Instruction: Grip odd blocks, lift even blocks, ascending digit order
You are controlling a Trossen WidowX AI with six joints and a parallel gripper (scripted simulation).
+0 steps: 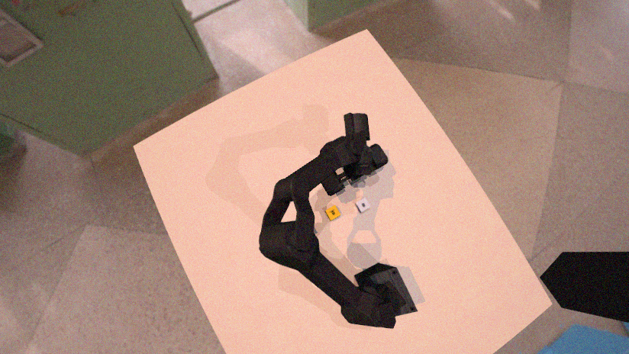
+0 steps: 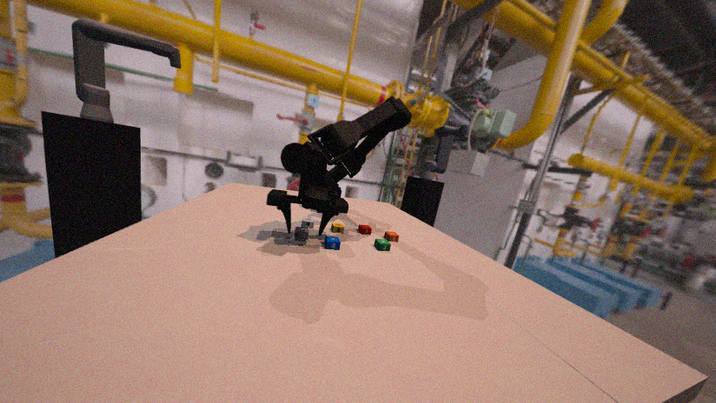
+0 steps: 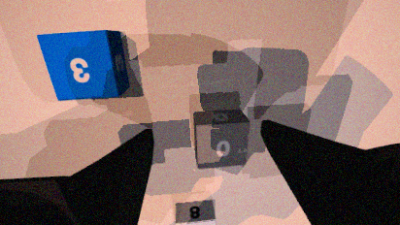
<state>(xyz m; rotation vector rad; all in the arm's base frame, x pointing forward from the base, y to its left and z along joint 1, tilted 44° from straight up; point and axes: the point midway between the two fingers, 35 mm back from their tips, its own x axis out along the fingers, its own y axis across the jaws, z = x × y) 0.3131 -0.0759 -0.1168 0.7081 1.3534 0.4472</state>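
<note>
Now: the red block 19 cm to the left of my gripper tip and 5 cm behind it. Round my gripper tip: blue block: 6 cm to the left, 5 cm ahead; grey block: 1 cm to the right, 1 cm behind; white block: 9 cm behind, 2 cm to the left.
</note>
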